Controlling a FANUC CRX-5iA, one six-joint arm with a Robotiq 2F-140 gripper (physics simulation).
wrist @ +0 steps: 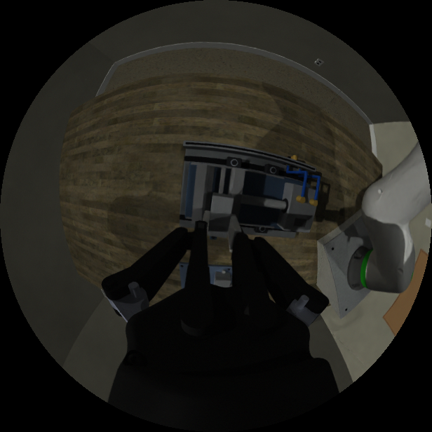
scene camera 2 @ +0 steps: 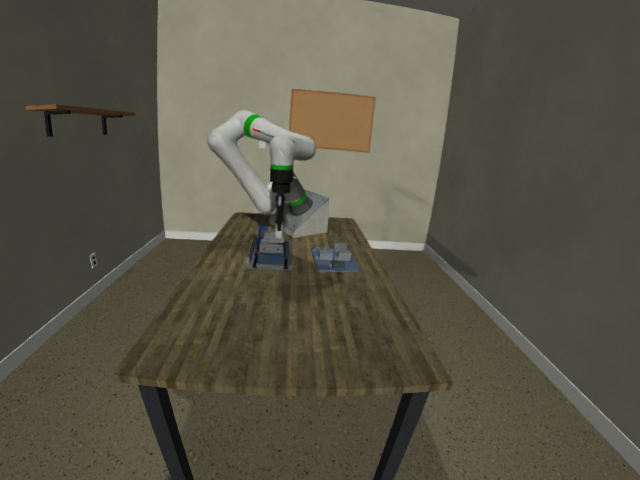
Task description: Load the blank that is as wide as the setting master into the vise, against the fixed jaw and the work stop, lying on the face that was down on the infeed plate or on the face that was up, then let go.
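Places are measured from the arm's base along level axes (x right, y ahead, z up), in millimetres.
Where they show: gripper, fingertip midpoint: (scene camera 2: 279,236); arm's base, link origin: (scene camera 2: 301,207).
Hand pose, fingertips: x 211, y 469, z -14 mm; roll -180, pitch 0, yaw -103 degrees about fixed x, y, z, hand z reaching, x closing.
Observation:
Things, the pixels of their top centre, and the offset from my fingertips. "*": a spot on its surface instead. Level surfaces: height alone.
- vise, top centre: (scene camera 2: 271,235) dz -22, dx +23, dy -71 mm
- blue infeed plate, surface spot: (scene camera 2: 353,266) * dz -113, dx -321, dy +108 mm
- wooden table, surface height: dz -121 mm
My gripper (scene camera 2: 279,233) (wrist: 218,220) points straight down over the vise and is shut on a grey blank (wrist: 221,206). The blank is upright between the two fingertips, at the near side of the vise in the wrist view. The vise (scene camera 2: 271,248) (wrist: 201,185) has a grey jaw block on the left and a narrower jaw beside the blank. The blank overlaps the jaws in the wrist view; its underside and any contact with the fixed jaw or work stop are hidden. The blue infeed plate (scene camera 2: 353,266) (wrist: 187,275) holds several grey blocks; which is the setting master I cannot tell.
An actuator block (wrist: 300,207) with blue hoses (wrist: 304,185) and a rod stands at the vise's right end in the wrist view. The robot's grey base (scene camera 2: 313,219) (wrist: 334,277) stands behind the vise. The wooden table (scene camera 2: 279,330) extends toward scene camera 2.

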